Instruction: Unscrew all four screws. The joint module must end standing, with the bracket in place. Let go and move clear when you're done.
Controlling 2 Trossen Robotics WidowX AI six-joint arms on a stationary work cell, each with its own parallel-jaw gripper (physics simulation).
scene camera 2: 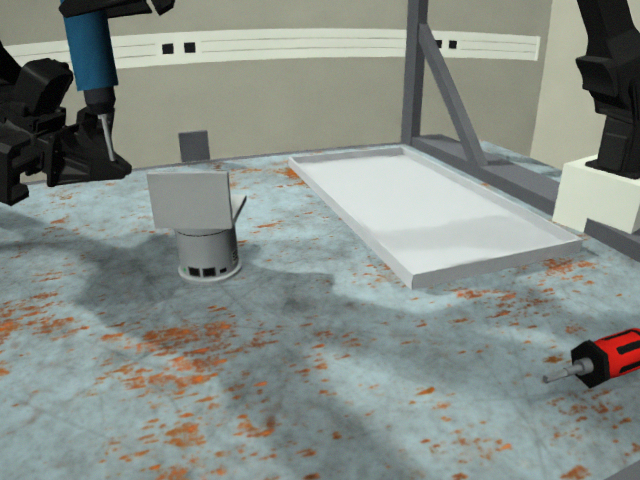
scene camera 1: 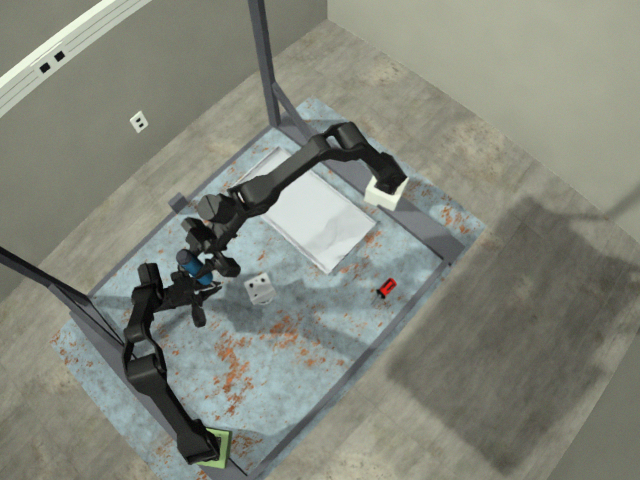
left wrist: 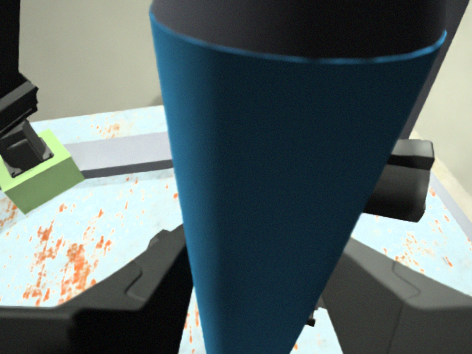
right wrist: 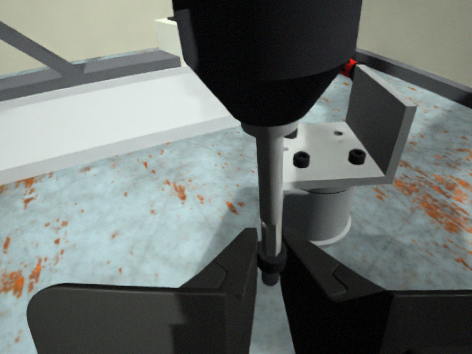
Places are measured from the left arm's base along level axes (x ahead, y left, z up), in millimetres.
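Where they show: left gripper, between the fingertips: (scene camera 2: 68, 16) (scene camera 1: 191, 272); right gripper, between the fingertips: (scene camera 2: 128, 172) (scene camera 1: 221, 285) (right wrist: 267, 239); left arm's base, origin of its link: (scene camera 2: 619, 168) (scene camera 1: 387, 183); right arm's base, origin of its link: (scene camera 1: 208, 447) (left wrist: 28, 156).
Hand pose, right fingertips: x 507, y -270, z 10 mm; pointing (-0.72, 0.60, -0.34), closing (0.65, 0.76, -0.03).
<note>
Things, the pixels of their top centre, and the offset from my right fingertips. Level surfaces: height alone.
- grey joint module, centre of its top: (right wrist: 320, 150) (scene camera 2: 202, 209) dx -48, dy +95, dz -22 mm
- blue screwdriver, centre of its top: (scene camera 1: 186, 256) dx +16, dy -21, dz +250 mm
- black screw, centre of its top: (right wrist: 272, 246) dx +12, dy -9, dz +13 mm
- white tray, centre of its top: (scene camera 2: 406, 188) (right wrist: 121, 102) (scene camera 1: 301, 204) dx -346, dy +58, dz -70 mm
- red screwdriver, centre of its top: (scene camera 2: 602, 345) (right wrist: 357, 61) (scene camera 1: 382, 291) dx -211, dy +399, dz -57 mm
- table, height of its surface: dz -86 mm
The grey joint module (scene camera 2: 206, 253) (right wrist: 320, 215) stands upright with the bracket (scene camera 1: 258, 290) (scene camera 2: 188, 201) (right wrist: 327, 172) on top. In the right wrist view several black screws sit in the bracket and one hole is empty. My left gripper (left wrist: 253, 232) is shut on the blue screwdriver (scene camera 1: 192, 264) (scene camera 2: 92, 51) (left wrist: 280, 150), which points down left of the module in scene camera 2. A black screw (right wrist: 271, 265) is at its bit tip. My right gripper (scene camera 2: 123, 167) (right wrist: 267, 239) is shut on that screw, its fingertips against both sides. The screw is hidden in scene camera 1.
A white tray (scene camera 1: 305, 211) (scene camera 2: 496, 266) (right wrist: 125, 147) lies beyond the module, to its right in scene camera 2. A red screwdriver (scene camera 1: 387, 287) (scene camera 2: 622, 351) (right wrist: 348, 67) lies on the table (scene camera 2: 310, 413). Grey frame posts (scene camera 1: 263, 56) (scene camera 2: 415, 72) stand at the edges.
</note>
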